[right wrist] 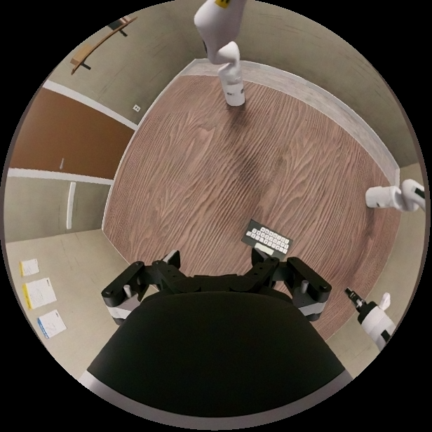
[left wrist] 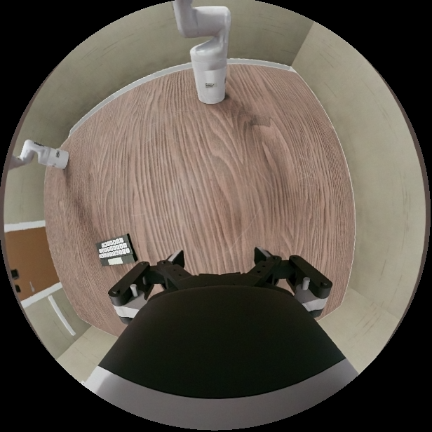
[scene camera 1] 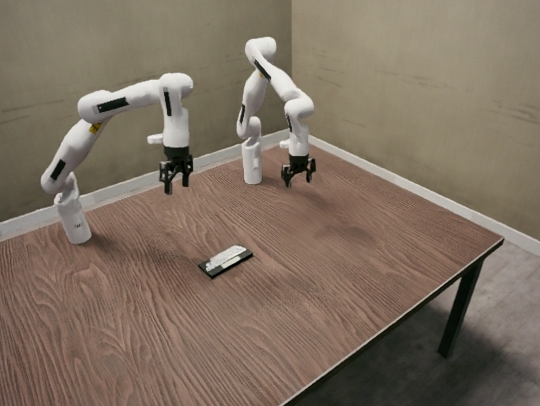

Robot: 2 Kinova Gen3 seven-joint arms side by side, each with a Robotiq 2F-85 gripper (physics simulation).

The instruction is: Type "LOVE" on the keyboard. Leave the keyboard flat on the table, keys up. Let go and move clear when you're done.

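Where they show: left gripper, fingertip midpoint: (scene camera 1: 298, 185); right gripper, fingertip midpoint: (scene camera 1: 177, 190); left arm's base, link origin: (scene camera 1: 253, 179); right arm's base, link origin: (scene camera 1: 80, 237).
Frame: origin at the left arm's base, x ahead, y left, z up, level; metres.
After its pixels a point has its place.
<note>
A small black keyboard (scene camera 1: 226, 260) {x 0.533, y -0.364, z 0.016 m} (left wrist: 116, 249) (right wrist: 269, 238) with white keys and a pale space bar lies flat on the table, keys up. My left gripper (scene camera 1: 299, 181) {x 0.449, y 0.000, z 0.193 m} (left wrist: 218, 256) is open and empty, high above the table, behind and to the right of the keyboard in the scene view. My right gripper (scene camera 1: 177, 188) {x 0.539, y -0.498, z 0.367 m} (right wrist: 215, 257) is open and empty, high above the table, behind and to the left of the keyboard in the scene view. Neither gripper touches the keyboard. The letters on the keys are too small to read.
The wooden table (scene camera 1: 125, 320) {x 0.628, y -0.761, z 0.000 m} (left wrist: 210, 175) (right wrist: 200, 165) carries both arm bases, the left arm's base (scene camera 1: 252, 162) {x 0.042, y -0.017, z 0.122 m} at the back and the right arm's base (scene camera 1: 75, 220) {x 0.112, y -0.841, z 0.112 m} at the left in the scene view. Walls stand behind and to the right of the table there.
</note>
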